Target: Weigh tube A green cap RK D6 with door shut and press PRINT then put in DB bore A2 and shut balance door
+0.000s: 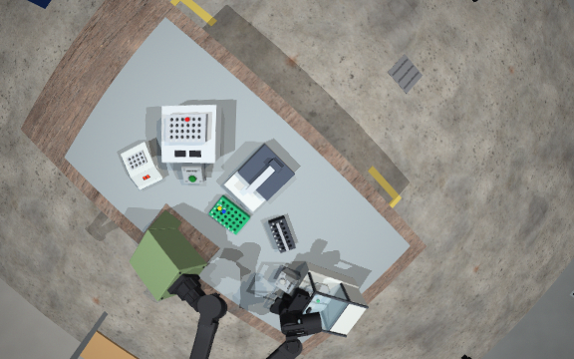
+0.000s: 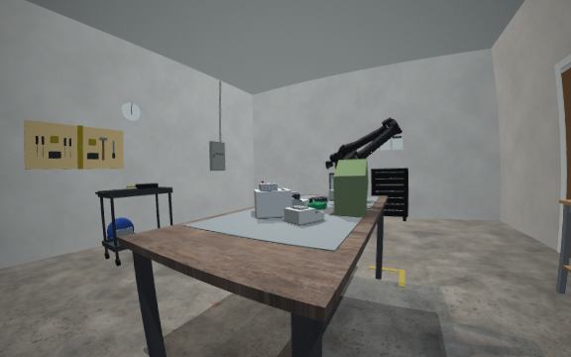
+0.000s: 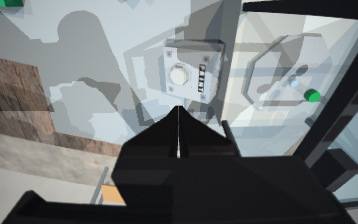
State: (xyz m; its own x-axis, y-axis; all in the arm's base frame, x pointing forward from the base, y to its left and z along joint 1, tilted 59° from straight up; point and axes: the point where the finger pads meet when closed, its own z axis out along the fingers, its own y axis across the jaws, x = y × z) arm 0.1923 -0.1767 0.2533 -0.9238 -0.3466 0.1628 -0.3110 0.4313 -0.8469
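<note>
Now: the white print key 9 cm below my hand. The rest, counted from my hand: sliding door (11 cm to the right, 5 cm above, 4 cm ahead); then green-capped tube (14 cm to the right, 6 cm below, 5 cm ahead); then balance pan (14 cm to the right, 8 cm below, 5 cm ahead).
</note>
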